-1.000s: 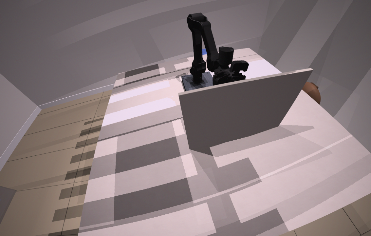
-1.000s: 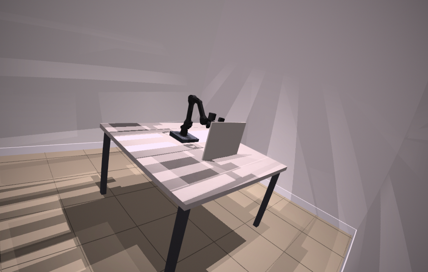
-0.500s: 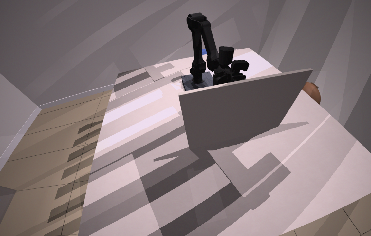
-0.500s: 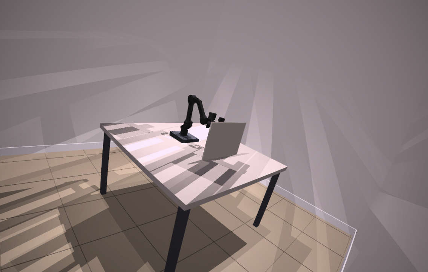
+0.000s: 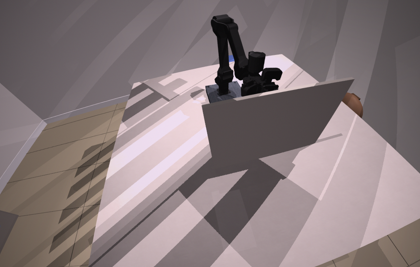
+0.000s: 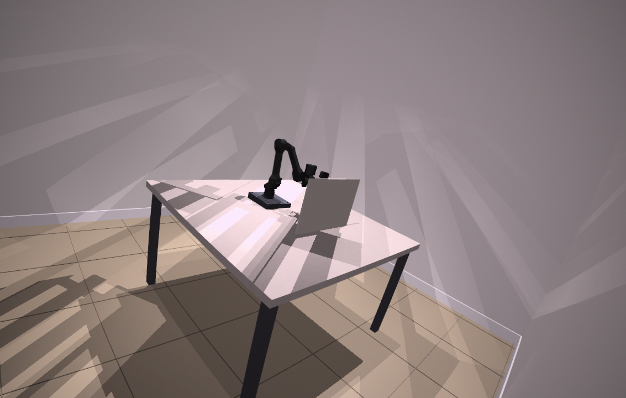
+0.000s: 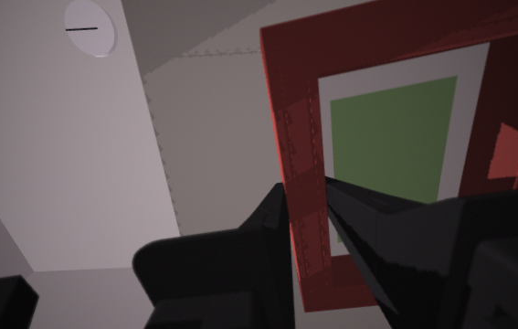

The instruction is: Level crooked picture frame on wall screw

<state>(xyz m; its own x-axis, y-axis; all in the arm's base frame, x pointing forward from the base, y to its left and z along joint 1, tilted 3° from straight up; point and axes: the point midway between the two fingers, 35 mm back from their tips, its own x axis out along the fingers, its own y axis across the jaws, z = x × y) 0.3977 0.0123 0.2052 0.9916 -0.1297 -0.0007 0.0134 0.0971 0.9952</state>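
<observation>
The picture frame is 50 mm below my gripper tip. The rest, counted from my gripper tip: wall panel 70 mm below, 20 mm ahead.
</observation>
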